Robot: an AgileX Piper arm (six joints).
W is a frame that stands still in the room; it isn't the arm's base.
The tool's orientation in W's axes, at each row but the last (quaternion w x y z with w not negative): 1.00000, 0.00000, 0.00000, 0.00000; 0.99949, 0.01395, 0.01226, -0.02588; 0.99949, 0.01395, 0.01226, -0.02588; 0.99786, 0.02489, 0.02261, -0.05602; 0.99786, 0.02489, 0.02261, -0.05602; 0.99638, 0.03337, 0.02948, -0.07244; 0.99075, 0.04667, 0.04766, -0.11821; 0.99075, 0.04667, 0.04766, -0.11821; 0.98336, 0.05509, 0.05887, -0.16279; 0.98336, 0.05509, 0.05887, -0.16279; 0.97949, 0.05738, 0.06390, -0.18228; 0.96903, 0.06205, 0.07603, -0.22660
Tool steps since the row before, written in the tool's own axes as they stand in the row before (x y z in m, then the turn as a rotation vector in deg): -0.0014, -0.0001, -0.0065, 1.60, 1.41, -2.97; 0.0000, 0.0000, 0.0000, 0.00, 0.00, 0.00; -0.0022, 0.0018, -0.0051, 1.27, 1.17, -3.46; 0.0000, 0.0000, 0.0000, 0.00, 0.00, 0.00; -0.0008, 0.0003, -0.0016, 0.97, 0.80, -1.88; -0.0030, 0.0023, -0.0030, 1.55, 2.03, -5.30; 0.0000, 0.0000, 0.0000, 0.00, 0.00, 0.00; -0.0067, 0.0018, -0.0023, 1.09, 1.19, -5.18; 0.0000, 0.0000, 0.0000, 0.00, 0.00, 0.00; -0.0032, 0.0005, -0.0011, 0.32, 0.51, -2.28; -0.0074, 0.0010, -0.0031, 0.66, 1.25, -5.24; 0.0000, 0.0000, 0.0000, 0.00, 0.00, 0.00
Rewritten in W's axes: -0.0014, -0.0001, -0.0065, 1.60, 1.41, -2.97; 0.0000, 0.0000, 0.0000, 0.00, 0.00, 0.00; -0.0022, 0.0021, -0.0050, 1.25, 1.20, -3.46; 0.0000, 0.0000, 0.0000, 0.00, 0.00, 0.00; -0.0008, 0.0005, -0.0015, 0.97, 0.78, -1.88; -0.0028, 0.0029, -0.0027, 1.54, 2.16, -5.25; 0.0000, 0.0000, 0.0000, 0.00, 0.00, 0.00; -0.0062, 0.0035, -0.0014, 0.91, 1.44, -5.15; 0.0000, 0.0000, 0.0000, 0.00, 0.00, 0.00; -0.0030, 0.0016, -0.0006, 0.24, 0.67, -2.25; -0.0068, 0.0039, -0.0019, 0.52, 1.64, -5.15; 0.0000, 0.0000, 0.0000, 0.00, 0.00, 0.00
